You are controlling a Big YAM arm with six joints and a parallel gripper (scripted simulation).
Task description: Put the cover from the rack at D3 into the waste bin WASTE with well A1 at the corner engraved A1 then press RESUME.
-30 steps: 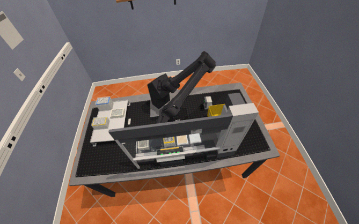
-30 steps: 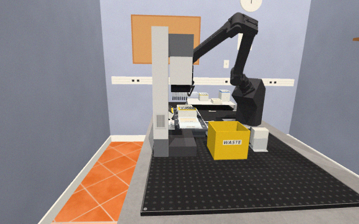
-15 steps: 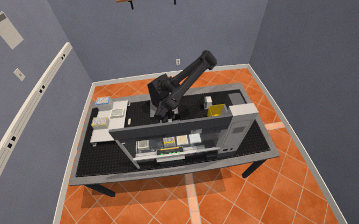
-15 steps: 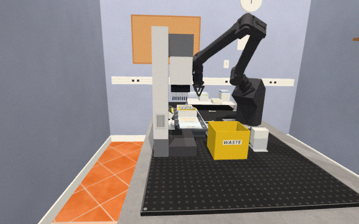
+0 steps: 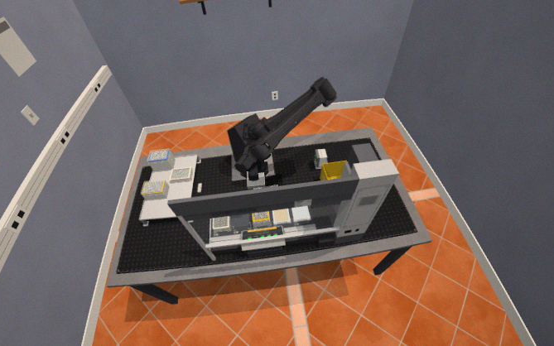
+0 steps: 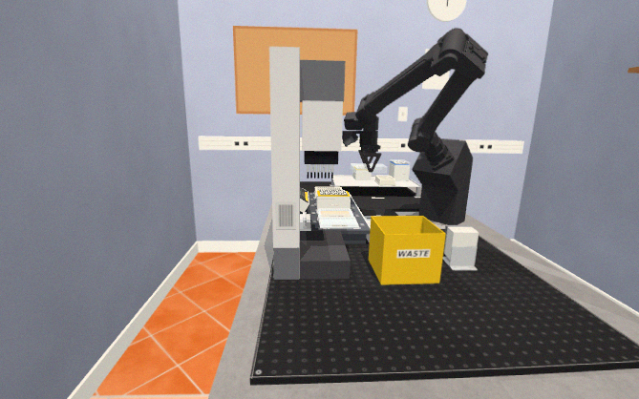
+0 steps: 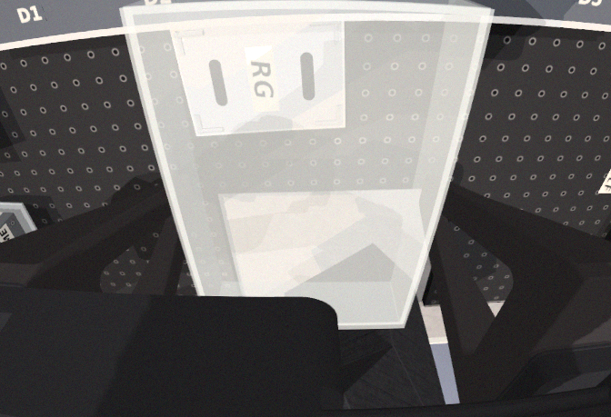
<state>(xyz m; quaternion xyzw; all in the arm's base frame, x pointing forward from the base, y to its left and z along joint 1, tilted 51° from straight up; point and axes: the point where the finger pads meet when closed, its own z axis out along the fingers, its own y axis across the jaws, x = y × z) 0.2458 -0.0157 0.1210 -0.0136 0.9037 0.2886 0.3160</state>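
Now: hand 14 cm past the yellow waste bin, 42 cm to the right of it and 17 cm above it. From my hand the other things lie so: clear cover right at my hand; then orange plate 10 cm ahead, 14 cm to the left, 16 cm below; then RG nest 3 cm behind, 3 cm to the left, 21 cm below.
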